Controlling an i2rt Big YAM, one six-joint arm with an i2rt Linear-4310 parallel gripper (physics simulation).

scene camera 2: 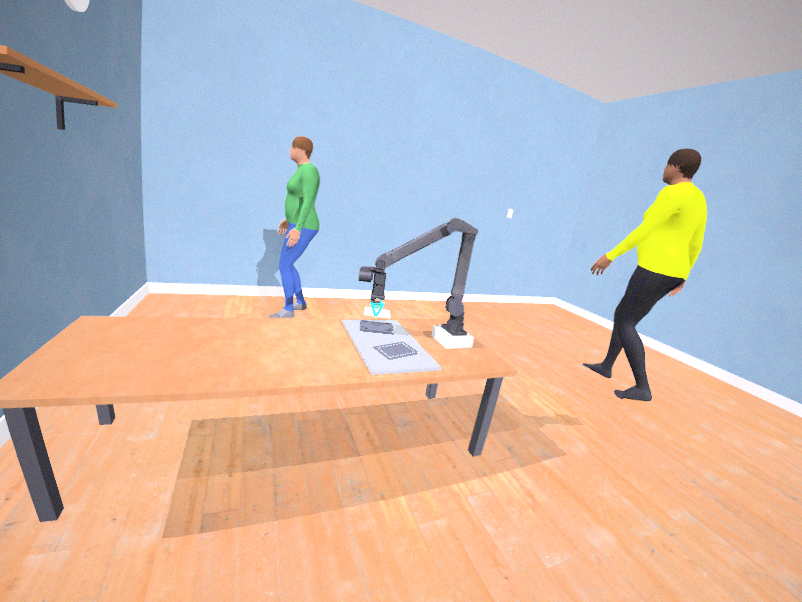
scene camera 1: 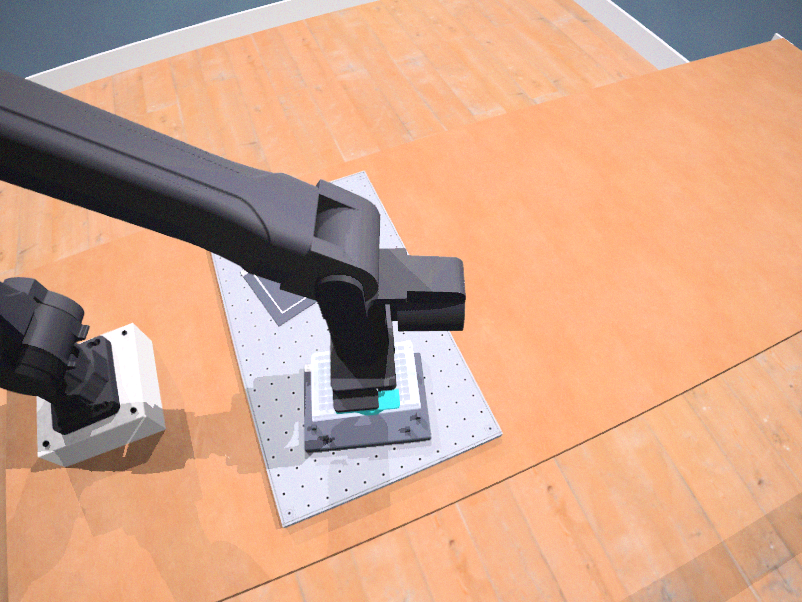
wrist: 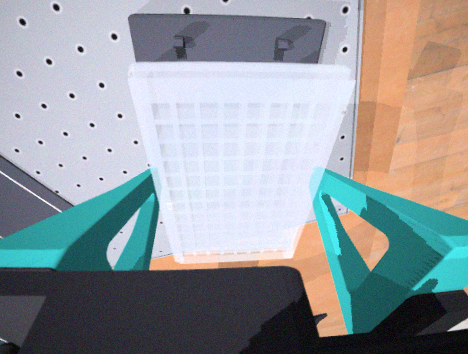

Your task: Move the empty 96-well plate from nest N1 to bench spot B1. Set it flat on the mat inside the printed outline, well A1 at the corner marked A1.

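Pixels of known places: gripper, between the fingertips: (scene camera 2: 375, 313) (scene camera 1: 369, 380) (wrist: 237, 175); arm's base, origin of its link: (scene camera 2: 453, 330) (scene camera 1: 86, 385).
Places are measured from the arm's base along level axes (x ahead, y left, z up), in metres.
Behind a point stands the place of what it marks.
Observation:
The clear 96-well plate (scene camera 1: 408, 372) @[x 0.402, y -0.184, z 0.046 m] (scene camera 2: 376, 311) @[x 0.355, y -0.166, z 0.042 m] (wrist: 239, 140) @[x 0.385, y -0.176, z 0.044 m] hangs in the air, lifted off the dark nest N1 (scene camera 1: 363, 432) @[x 0.326, y -0.204, z -0.034 m] (scene camera 2: 376, 326) @[x 0.348, y -0.157, z -0.034 m] (wrist: 225, 38) @[x 0.412, y -0.183, z -0.034 m], which lies empty below it. My gripper (scene camera 1: 365, 395) @[x 0.357, y -0.168, z 0.032 m] (scene camera 2: 376, 306) @[x 0.357, y -0.168, z 0.032 m] (wrist: 237, 175) @[x 0.357, y -0.168, z 0.032 m] is shut on the plate, its teal fingers pressing the two long sides. In the wrist view the plate's near end reaches past the mat's edge. The grey perforated mat (scene camera 1: 279, 370) @[x 0.251, y -0.068, z -0.046 m] (scene camera 2: 411, 362) @[x 0.320, y 0.196, z -0.046 m] (wrist: 92, 105) @[x 0.399, y -0.074, z -0.046 m] carries bench spot B1 (scene camera 1: 279, 307) @[x 0.282, y 0.031, z -0.044 m] (scene camera 2: 395, 350) @[x 0.346, y 0.086, z -0.044 m], a dark patch with a white outline, mostly hidden under my arm in scene camera 1.
The white robot base (scene camera 1: 132, 382) @[x 0.064, y -0.024, z 0.001 m] (scene camera 2: 452, 341) @[x 0.049, y 0.073, z -0.021 m] stands beside the mat. The table's front edge (scene camera 1: 482, 496) @[x 0.436, y -0.329, z -0.079 m] runs close to the mat. A person in green (scene camera 2: 300, 221) and a person in yellow (scene camera 2: 661, 263) walk on the floor beyond the table.

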